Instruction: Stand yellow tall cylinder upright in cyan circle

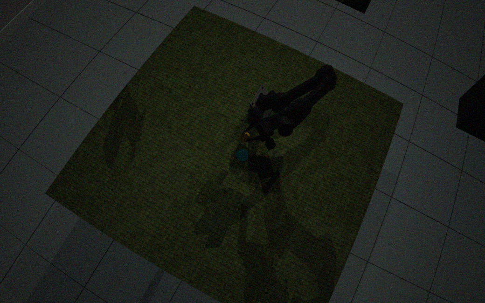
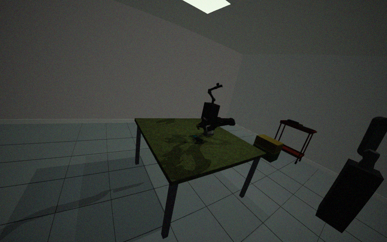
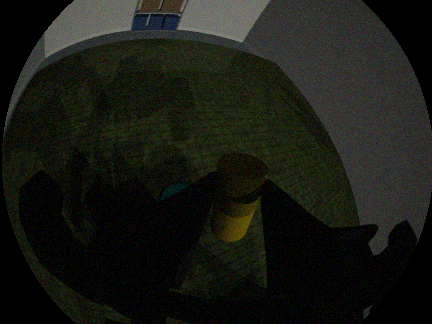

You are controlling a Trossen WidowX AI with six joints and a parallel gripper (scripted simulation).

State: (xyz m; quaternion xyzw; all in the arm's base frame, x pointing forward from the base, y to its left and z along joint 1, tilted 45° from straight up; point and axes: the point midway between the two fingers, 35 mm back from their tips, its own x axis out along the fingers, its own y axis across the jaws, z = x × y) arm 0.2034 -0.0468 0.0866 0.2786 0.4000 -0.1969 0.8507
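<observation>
Now: gripper tip 20 mm short of the cyan circle, 10 mm to the right of it and 140 mm above it. Round my gripper tip: yellow tall cylinder (10 mm behind, 20 mm below).
</observation>
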